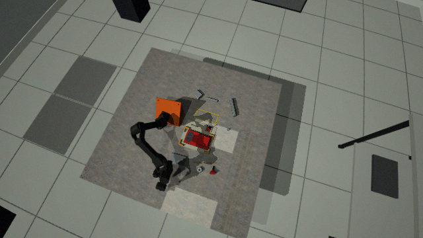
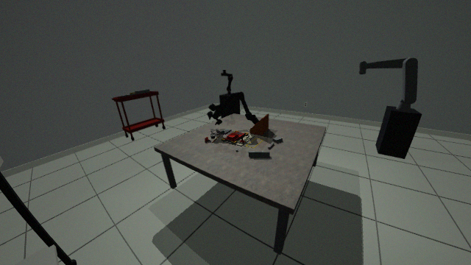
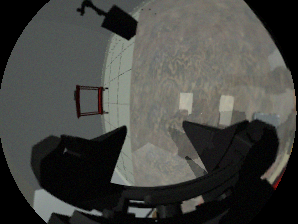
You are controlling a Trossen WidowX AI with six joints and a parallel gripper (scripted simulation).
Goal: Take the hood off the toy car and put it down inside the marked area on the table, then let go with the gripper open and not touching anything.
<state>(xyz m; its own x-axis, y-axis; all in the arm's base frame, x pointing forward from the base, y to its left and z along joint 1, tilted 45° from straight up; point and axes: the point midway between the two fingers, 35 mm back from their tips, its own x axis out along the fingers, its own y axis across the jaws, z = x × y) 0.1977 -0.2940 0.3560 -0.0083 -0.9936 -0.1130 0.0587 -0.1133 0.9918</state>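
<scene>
Now: gripper tip 400 mm to the right of the car hood, 150 mm short of it and 30 mm above it. From my gripper tip the other things lie so: thin stick (250 mm to the left, 210 mm ahead, 70 mm below).
</scene>
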